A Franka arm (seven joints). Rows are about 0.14 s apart.
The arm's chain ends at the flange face. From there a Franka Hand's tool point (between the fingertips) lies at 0.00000 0.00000 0.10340 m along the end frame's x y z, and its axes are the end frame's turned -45 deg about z.
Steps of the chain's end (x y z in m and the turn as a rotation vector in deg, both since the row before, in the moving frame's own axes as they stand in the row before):
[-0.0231 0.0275 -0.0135 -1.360 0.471 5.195]
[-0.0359 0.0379 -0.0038 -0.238 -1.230 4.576]
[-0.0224 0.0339 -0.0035 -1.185 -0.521 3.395]
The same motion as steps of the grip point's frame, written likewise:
[-0.0370 0.0054 -0.0135 -1.295 -0.629 5.195]
[-0.0540 0.0001 -0.0038 0.701 -1.038 4.576]
[-0.0420 0.0089 -0.0035 -0.470 -1.206 3.395]

